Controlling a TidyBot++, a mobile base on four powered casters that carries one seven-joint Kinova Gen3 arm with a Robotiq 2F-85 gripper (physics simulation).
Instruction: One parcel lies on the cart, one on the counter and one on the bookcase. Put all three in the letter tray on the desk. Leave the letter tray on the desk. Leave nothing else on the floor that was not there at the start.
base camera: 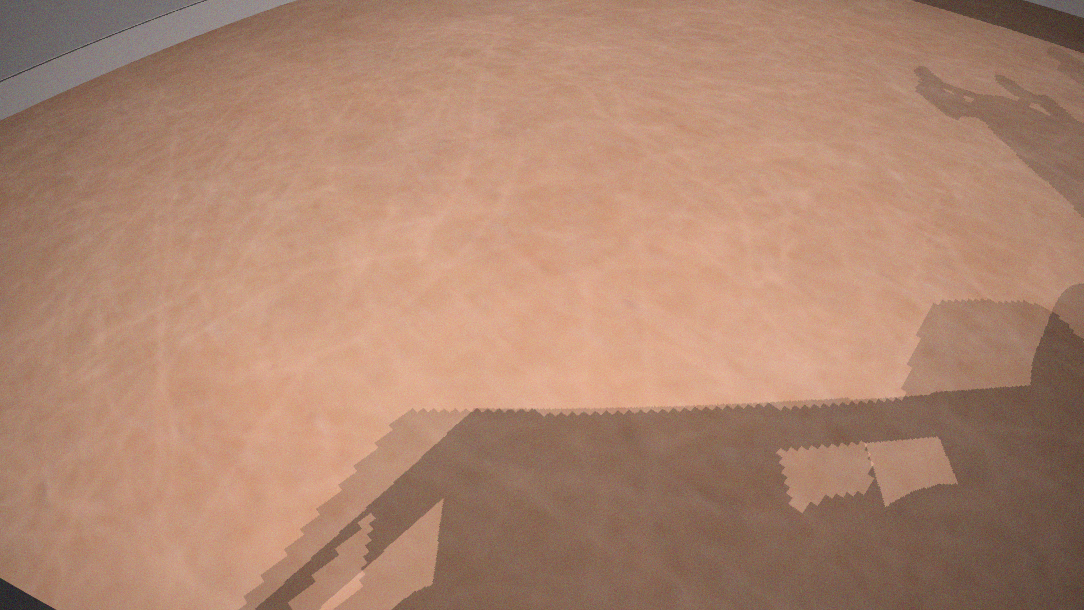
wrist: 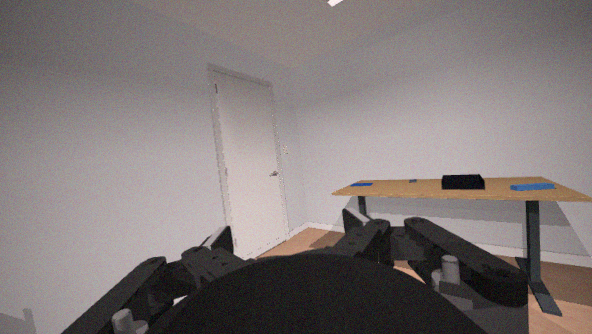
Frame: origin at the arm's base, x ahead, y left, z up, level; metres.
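Seen in the pictures: gripper, fingertip midpoint: (wrist: pixel 288 229).
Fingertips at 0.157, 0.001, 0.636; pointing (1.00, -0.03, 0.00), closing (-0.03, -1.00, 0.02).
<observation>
Pixels of each thing's top centre, then the offset from my fingertips to it, as dx, dy, dz. Level surfaces: height alone.
- desk, its level: dz -0.313
- black box-shaped thing, middle of its top: (wrist: pixel 461 177) +1.297, -1.452, -0.248
- light blue flat block, middle of its top: (wrist: pixel 531 184) +0.940, -1.613, -0.283
- floor, its level: dz -1.033
The desk (wrist: pixel 400 189) stands at the right in the wrist view, with a light wood top and dark legs. A black box-shaped thing (wrist: pixel 463 182), which looks like the letter tray, stands on it right of the middle. My gripper (wrist: pixel 288 229) is in the lower part of the wrist view, its fingers wide apart with nothing between them. It is well away from the desk. The parcels, the cart, the counter and the bookcase do not show in either view.
On the desk lie a light blue flat block (wrist: pixel 532 187) at the right, a dark blue flat thing (wrist: pixel 361 184) at the left and a small blue thing (wrist: pixel 412 180). A closed white door (wrist: pixel 252 165) is left of the desk. Shadows cross the floor (base camera: pixel 530 227).
</observation>
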